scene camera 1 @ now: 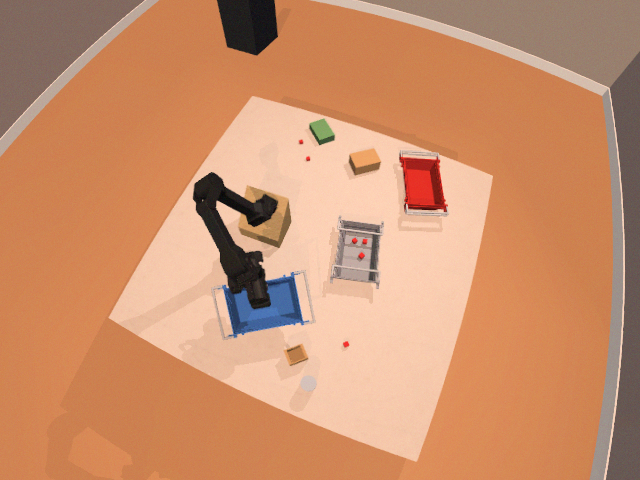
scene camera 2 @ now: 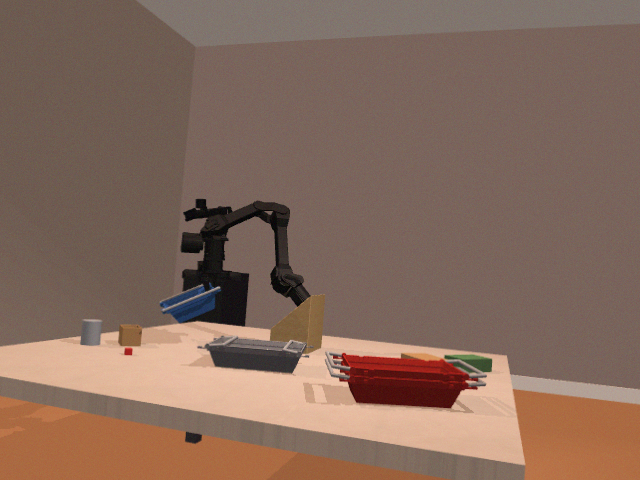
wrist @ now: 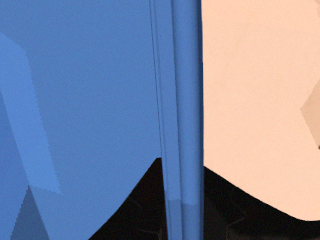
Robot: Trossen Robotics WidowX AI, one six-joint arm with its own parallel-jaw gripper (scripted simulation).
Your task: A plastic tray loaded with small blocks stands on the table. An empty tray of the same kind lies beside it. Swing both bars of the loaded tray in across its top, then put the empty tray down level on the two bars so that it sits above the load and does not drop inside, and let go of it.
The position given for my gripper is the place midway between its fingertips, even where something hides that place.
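Scene camera 1: a blue tray (scene camera 1: pixel 285 309). Scene camera 2: my gripper (scene camera 2: pixel 210 301), the blue tray (scene camera 2: pixel 193 302). Wrist view: my gripper (wrist: pixel 172 166), the blue tray (wrist: pixel 97 97).
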